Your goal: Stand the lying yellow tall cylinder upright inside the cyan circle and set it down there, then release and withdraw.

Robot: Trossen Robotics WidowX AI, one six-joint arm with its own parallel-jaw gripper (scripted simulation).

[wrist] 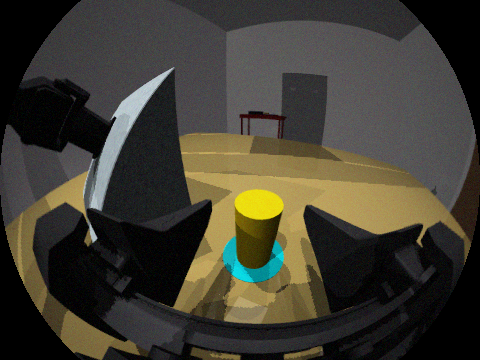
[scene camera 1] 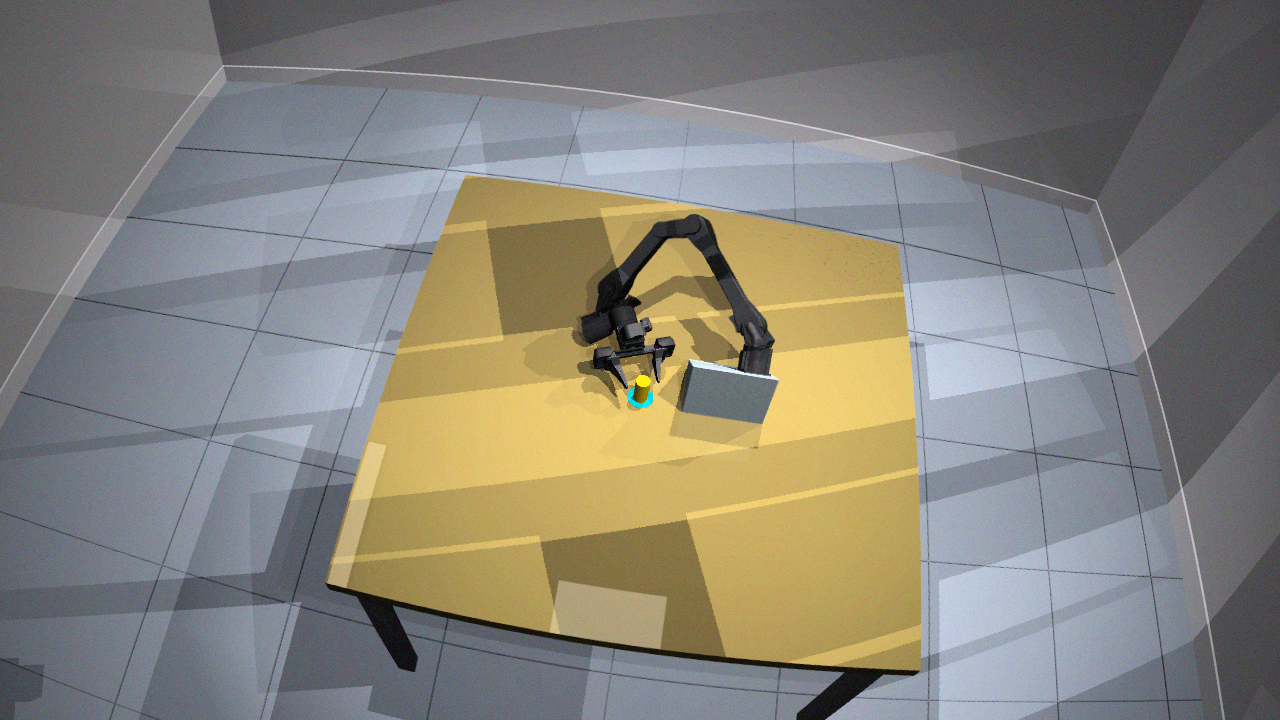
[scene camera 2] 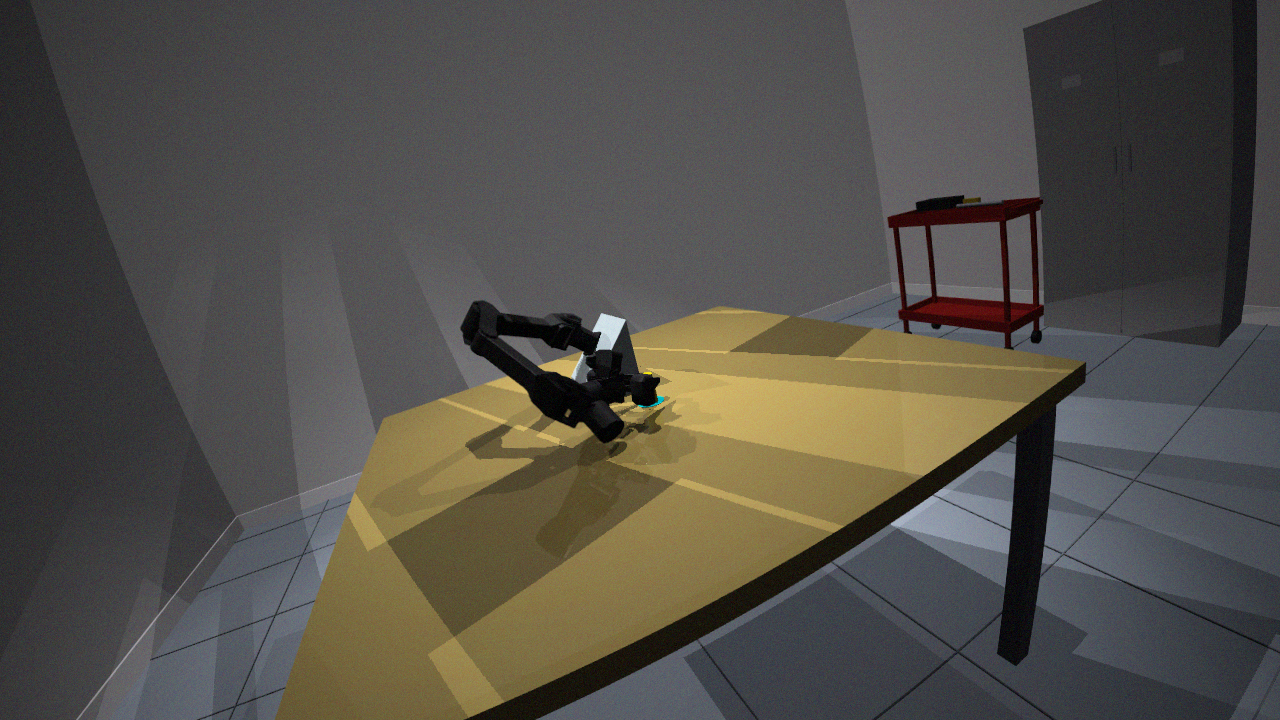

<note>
My gripper is open and holds nothing. I also see a yellow cylinder and a cyan circle.
My gripper shows as well in the wrist view and in scene camera 1.
</note>
